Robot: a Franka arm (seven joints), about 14 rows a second.
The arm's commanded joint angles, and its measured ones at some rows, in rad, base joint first. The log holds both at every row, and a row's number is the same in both.
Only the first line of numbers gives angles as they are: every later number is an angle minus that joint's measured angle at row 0.
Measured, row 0:
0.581, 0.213, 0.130, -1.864, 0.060, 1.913, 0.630
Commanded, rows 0 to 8:
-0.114, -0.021, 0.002, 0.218, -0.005, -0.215, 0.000
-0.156, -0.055, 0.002, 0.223, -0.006, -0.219, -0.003
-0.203, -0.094, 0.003, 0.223, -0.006, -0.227, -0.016
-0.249, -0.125, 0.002, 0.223, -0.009, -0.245, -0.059
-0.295, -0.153, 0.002, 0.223, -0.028, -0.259, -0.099
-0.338, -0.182, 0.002, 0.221, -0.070, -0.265, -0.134
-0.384, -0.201, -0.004, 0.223, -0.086, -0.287, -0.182
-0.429, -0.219, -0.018, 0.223, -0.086, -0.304, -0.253
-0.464, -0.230, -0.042, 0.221, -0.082, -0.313, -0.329
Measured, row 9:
-0.368, -0.179, -0.016, 0.225, -0.068, -0.265, -0.175
